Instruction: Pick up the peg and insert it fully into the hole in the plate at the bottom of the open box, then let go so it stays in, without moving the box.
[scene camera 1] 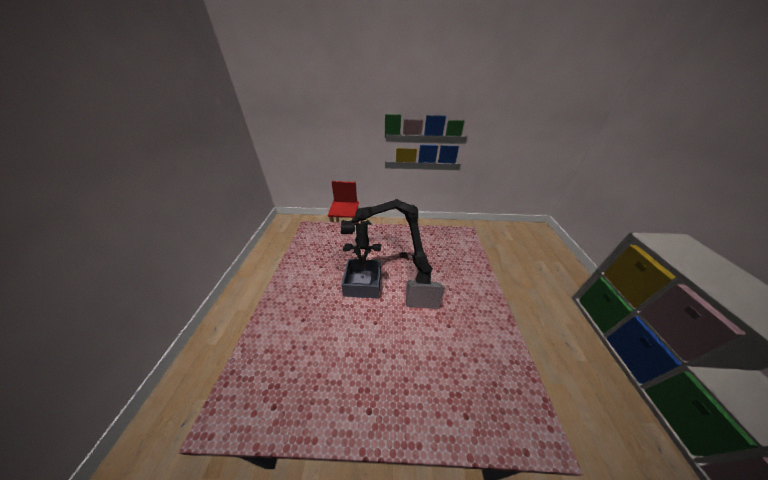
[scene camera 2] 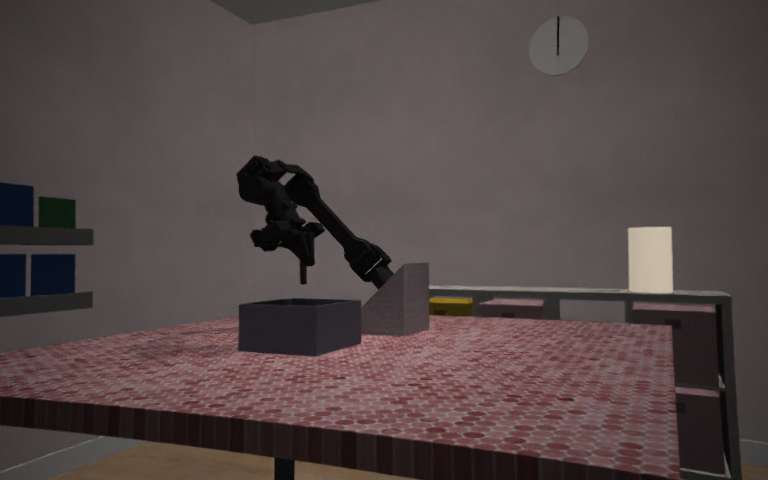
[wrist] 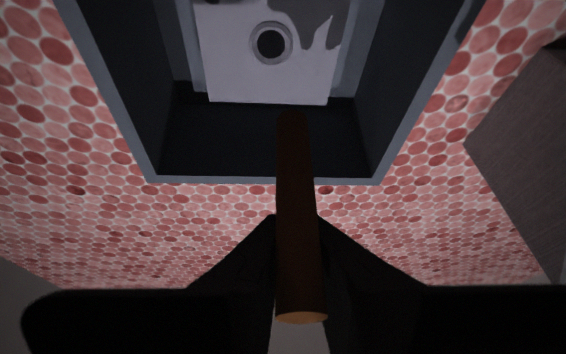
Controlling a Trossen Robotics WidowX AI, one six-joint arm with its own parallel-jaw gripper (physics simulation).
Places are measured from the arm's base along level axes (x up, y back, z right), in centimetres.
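Pixels of known places: gripper, fingertip midpoint: (scene camera 1: 362,264) (scene camera 2: 311,265) (wrist: 292,224); arm's base, origin of the base link: (scene camera 1: 424,283) (scene camera 2: 391,288).
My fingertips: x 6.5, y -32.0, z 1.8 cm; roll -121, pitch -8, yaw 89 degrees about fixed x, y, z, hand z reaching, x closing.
Observation:
Ahead of a thing's pixels: the offset from my fingertips to its top centre. "spot": to the spot under its first point. Level surfaces: height alone.
A brown peg @(dz +2.0, dx +3.9, dy -0.3 cm) (scene camera 2: 303,272) (wrist: 295,170) is held between the fingers of my gripper (scene camera 2: 306,262) (wrist: 292,224), which is shut on it. The peg points down, close to upright, and its lower tip is above the rim of the open dark blue-grey box @(dz +1.7, dx -8.0, dy -1.0 cm) (scene camera 1: 361,290) (scene camera 2: 277,329) (wrist: 215,179). In the wrist view a light plate @(dz +1.7, dx -11.7, dy -1.0 cm) (wrist: 235,75) lies at the bottom of the box, with a round dark hole @(spot: dz +0.8, dx -13.9, dy -0.9 cm) (wrist: 270,44) in a grey ring. The peg's tip shows below the hole in that view, apart from the plate. The hole does not show in scene camera 2.
A grey wedge-shaped block (scene camera 1: 424,295) (scene camera 2: 410,305) (wrist: 525,150) stands at the arm's base, beside the box. The box and the block are on a table @(dx -17.8 cm) (scene camera 1: 373,384) (scene camera 2: 453,390) with a pink and red dotted top. A red chair (scene camera 1: 343,209) stands beyond the table.

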